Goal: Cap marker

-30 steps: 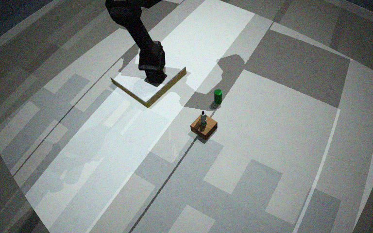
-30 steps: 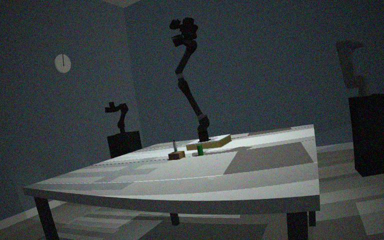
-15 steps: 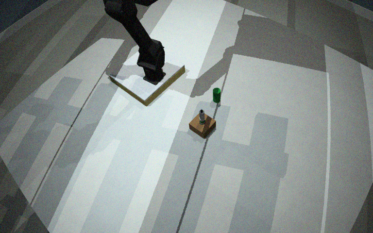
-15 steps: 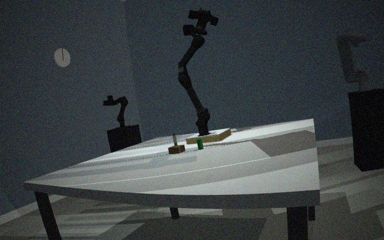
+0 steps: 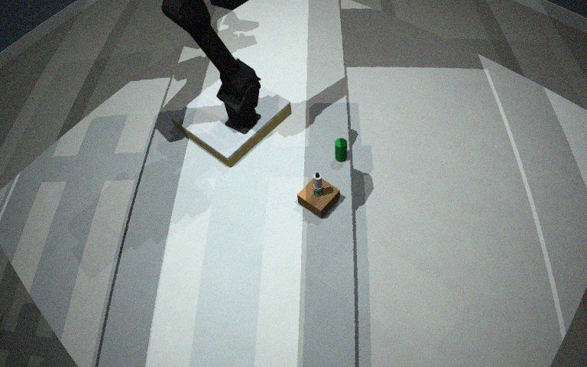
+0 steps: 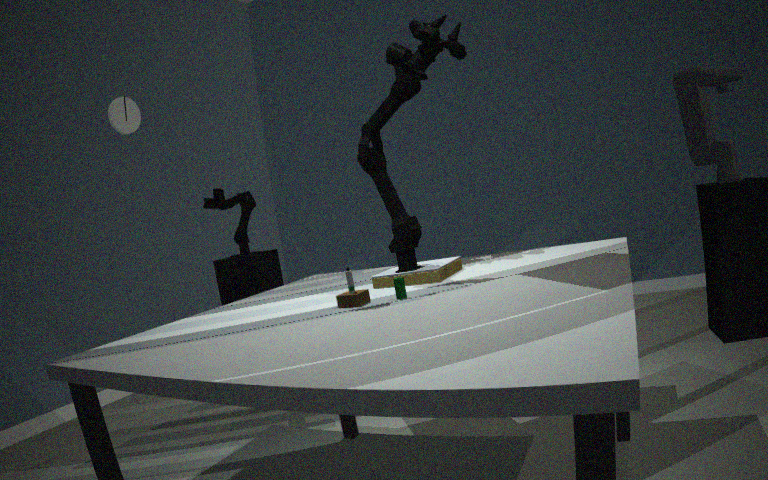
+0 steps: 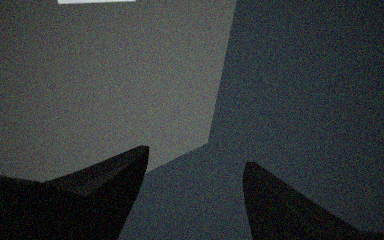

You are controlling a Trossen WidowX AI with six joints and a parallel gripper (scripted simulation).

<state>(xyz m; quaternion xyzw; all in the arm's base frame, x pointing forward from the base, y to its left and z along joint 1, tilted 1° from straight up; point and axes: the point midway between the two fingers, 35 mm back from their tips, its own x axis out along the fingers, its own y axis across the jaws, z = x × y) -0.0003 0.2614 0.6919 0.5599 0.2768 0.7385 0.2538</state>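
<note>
My gripper tip is 730 mm above the green cap, 250 mm short of it and 220 mm to the left of it. Also, from my gripper tip: holder block: 740 mm below, 350 mm to the right, 270 mm ahead.
</note>
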